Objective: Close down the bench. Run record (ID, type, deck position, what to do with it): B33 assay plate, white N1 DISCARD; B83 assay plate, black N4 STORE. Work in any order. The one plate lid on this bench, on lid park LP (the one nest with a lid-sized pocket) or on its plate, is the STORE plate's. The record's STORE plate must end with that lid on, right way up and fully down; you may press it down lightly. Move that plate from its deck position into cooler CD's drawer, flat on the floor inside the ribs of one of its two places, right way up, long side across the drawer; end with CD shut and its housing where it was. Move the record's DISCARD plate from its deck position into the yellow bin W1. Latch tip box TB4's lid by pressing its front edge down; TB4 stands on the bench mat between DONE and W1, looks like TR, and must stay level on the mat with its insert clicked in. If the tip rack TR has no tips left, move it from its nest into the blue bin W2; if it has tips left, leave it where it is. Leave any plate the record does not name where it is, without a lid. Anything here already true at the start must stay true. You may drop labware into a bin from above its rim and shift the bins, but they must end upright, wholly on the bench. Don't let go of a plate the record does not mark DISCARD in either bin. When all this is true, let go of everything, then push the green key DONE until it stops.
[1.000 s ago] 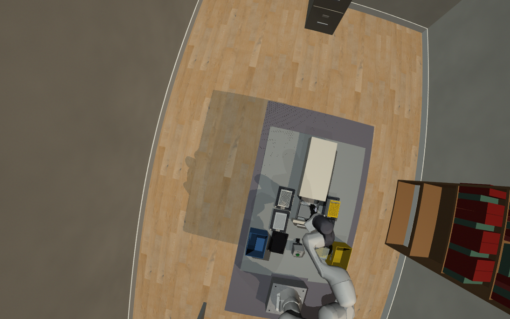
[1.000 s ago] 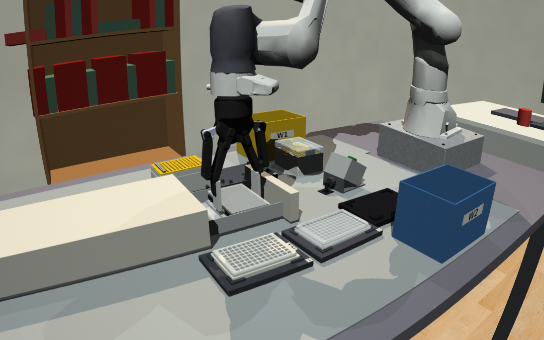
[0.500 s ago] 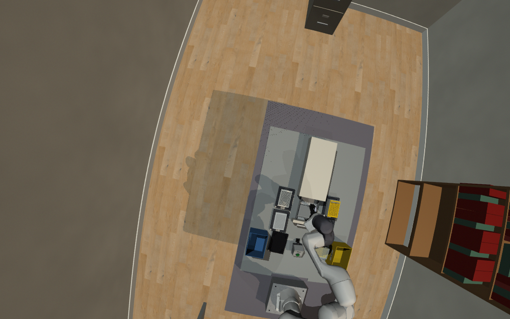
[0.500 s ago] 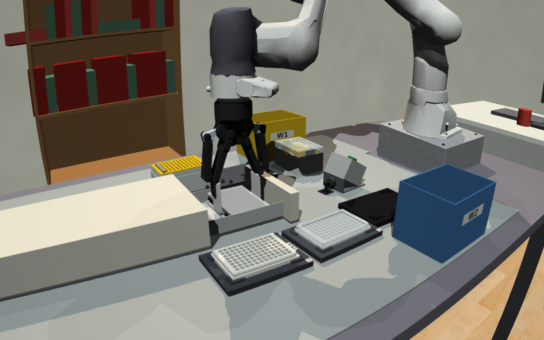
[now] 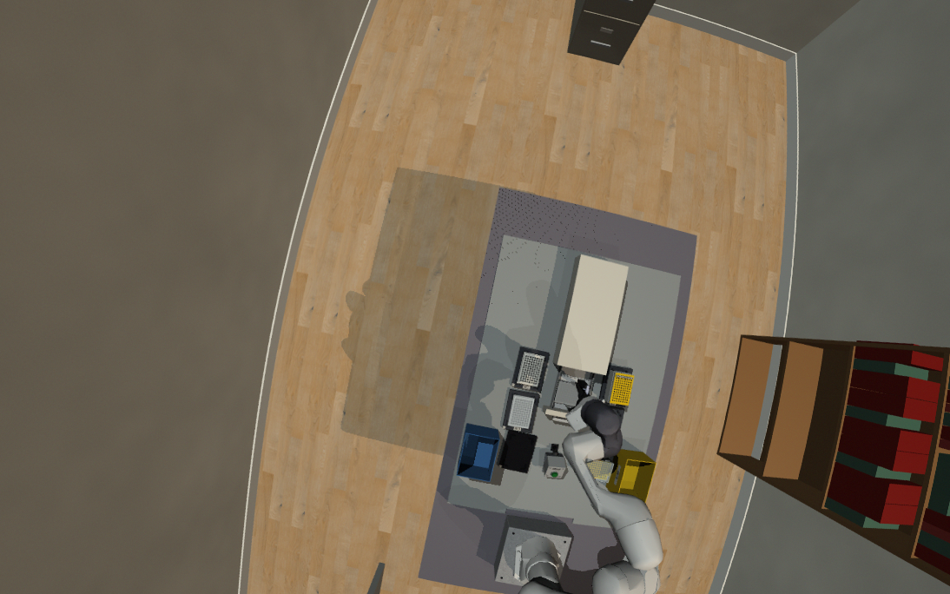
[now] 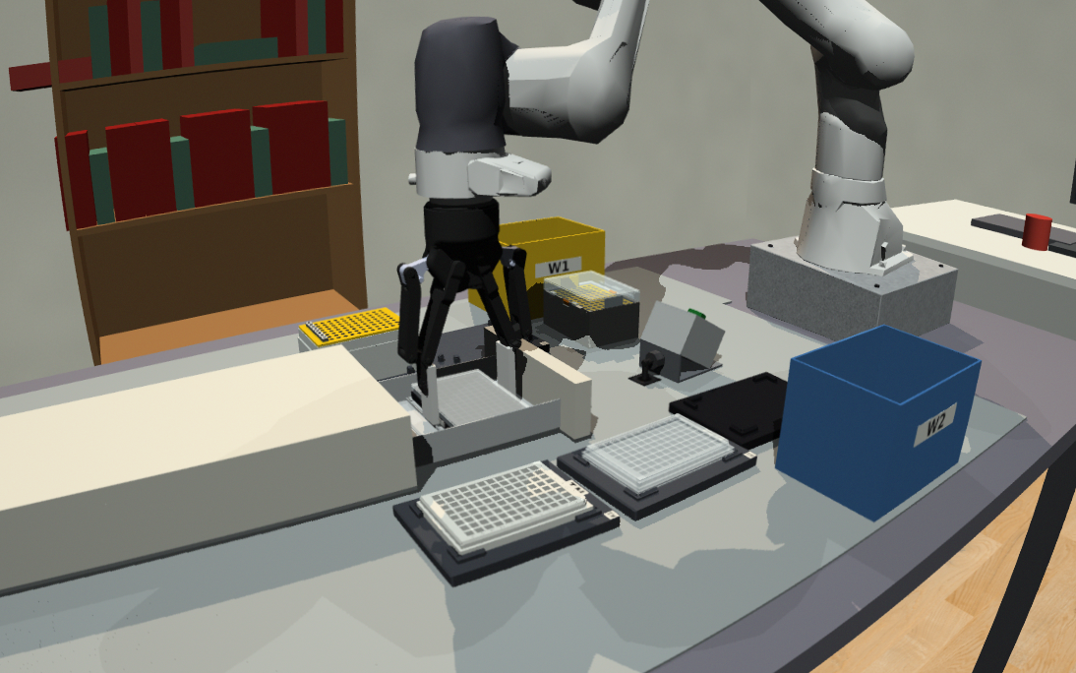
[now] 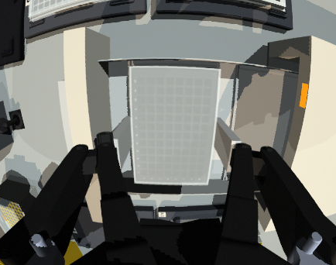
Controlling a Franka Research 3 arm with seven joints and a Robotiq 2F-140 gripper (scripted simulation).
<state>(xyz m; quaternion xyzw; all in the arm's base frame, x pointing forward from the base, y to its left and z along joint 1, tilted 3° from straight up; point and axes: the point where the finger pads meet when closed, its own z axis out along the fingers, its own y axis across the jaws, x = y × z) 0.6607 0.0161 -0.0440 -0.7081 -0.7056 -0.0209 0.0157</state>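
Now: the clear plate lid 10 mm below my hand. Round my hand: cooler CD (180 mm ahead, 10 mm below); then black plate (20 mm below); then cooler drawer (40 mm ahead, 20 mm below).
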